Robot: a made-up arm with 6 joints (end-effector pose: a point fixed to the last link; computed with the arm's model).
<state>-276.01 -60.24 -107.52 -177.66 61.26 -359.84</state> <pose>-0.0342 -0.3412 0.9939 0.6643 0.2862 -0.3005 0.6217</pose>
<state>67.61 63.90 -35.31 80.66 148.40 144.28</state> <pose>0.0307 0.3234 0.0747 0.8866 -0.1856 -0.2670 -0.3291</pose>
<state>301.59 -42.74 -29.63 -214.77 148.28 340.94</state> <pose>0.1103 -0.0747 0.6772 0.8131 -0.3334 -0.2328 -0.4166</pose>
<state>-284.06 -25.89 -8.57 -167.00 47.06 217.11</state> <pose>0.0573 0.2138 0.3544 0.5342 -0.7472 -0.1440 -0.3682</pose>
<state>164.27 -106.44 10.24 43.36 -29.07 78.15</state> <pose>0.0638 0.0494 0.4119 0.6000 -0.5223 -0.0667 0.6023</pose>
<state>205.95 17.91 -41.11 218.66 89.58 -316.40</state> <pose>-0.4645 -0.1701 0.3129 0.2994 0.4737 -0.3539 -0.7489</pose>
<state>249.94 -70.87 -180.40 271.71 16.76 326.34</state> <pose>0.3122 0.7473 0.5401 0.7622 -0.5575 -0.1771 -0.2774</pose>
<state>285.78 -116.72 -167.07 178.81 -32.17 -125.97</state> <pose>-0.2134 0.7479 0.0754 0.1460 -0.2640 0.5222 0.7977</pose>
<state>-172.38 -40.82 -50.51 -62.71 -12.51 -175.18</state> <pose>-0.1875 -0.0960 0.7529 0.2556 -0.5167 -0.4148 0.7040</pose>
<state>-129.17 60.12 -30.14 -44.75 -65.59 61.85</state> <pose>-0.1754 -0.3265 0.0497 0.0779 -0.1701 0.9009 -0.3916</pose>
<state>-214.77 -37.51 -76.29 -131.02 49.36 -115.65</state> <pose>-0.1411 0.1167 0.9049 0.8140 -0.3289 0.1805 0.4435</pose>
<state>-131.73 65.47 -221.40 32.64 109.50 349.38</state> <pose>-0.3364 -0.4561 0.7121 0.2914 0.5996 -0.6744 0.3175</pose>
